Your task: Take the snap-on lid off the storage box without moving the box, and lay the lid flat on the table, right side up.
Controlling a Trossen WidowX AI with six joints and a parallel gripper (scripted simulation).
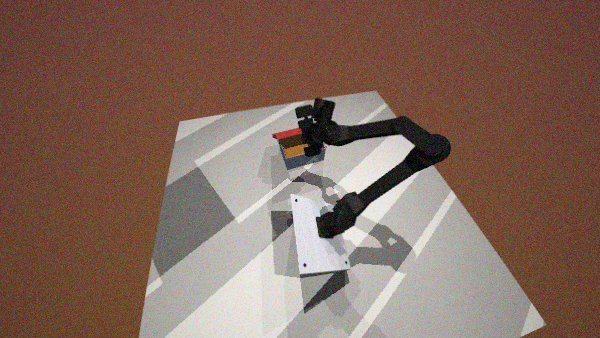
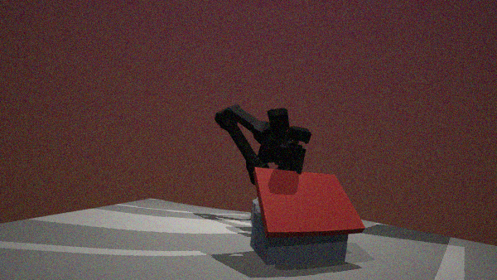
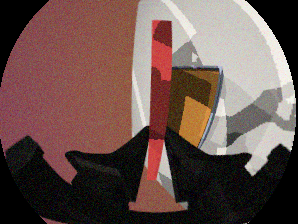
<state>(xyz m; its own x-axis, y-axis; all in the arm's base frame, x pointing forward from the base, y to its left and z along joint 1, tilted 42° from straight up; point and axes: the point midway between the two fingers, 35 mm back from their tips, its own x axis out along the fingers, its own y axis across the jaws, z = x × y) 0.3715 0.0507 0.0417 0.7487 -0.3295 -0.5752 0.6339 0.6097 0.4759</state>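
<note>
Right now the lid is 6 cm ahead of my gripper tip, 1 cm to the left of it and 5 cm below it. The rest, counted from my gripper tip: storage box 3 cm ahead, 1 cm to the left, 15 cm below.
</note>
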